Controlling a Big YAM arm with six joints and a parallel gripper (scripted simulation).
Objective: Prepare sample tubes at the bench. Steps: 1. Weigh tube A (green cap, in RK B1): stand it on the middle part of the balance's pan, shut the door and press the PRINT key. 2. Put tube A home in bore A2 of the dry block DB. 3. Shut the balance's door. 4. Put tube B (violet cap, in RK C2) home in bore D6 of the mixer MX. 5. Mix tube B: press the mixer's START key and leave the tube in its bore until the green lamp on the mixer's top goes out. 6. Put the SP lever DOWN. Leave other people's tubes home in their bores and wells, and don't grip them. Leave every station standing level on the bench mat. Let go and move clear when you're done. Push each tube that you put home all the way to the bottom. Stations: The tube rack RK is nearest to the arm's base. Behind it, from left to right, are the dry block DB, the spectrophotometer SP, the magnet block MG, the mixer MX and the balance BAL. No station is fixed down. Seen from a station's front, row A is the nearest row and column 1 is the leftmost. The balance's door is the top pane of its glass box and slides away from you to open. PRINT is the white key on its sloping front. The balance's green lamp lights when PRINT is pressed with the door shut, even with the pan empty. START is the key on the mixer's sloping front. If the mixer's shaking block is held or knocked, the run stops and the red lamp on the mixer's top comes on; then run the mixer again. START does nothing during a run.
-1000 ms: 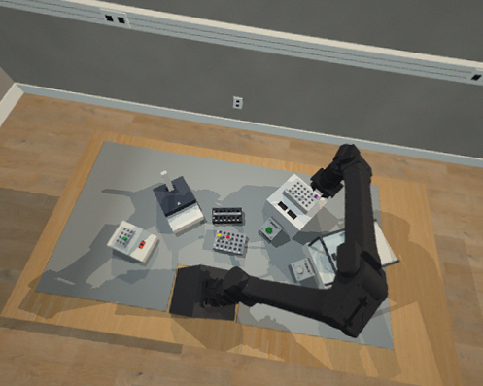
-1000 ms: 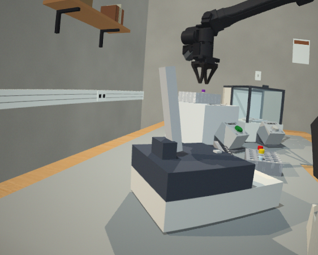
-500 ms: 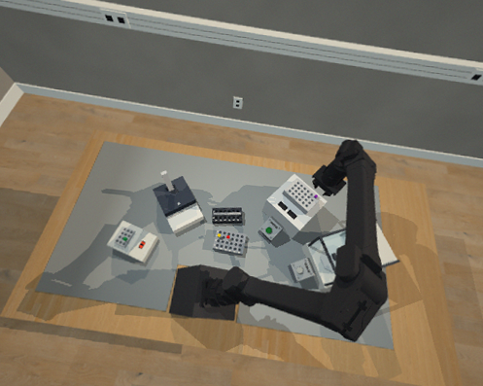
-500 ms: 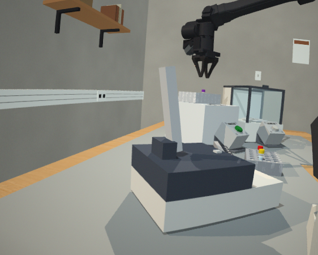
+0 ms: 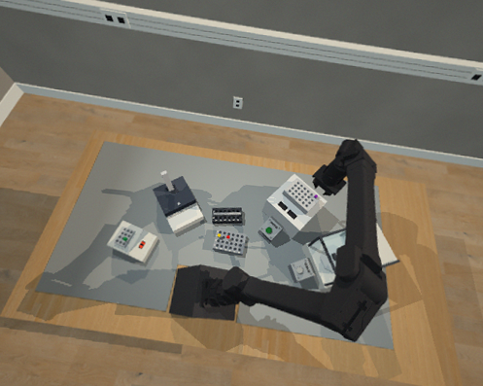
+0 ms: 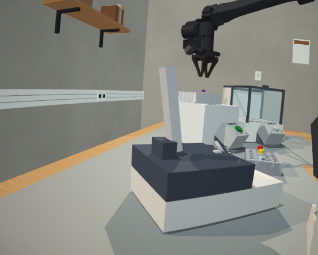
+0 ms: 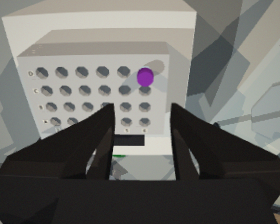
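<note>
Right now my hand is 180 mm to the right of the green start key, 170 mm above it and 110 mm past it. From my hand the other things lie so: violet-capped tube B 80 mm below; then balance door 240 mm behind, 50 mm to the right, 30 mm below; then mixer block 80 mm below, 50 mm to the left, 10 mm ahead.
</note>
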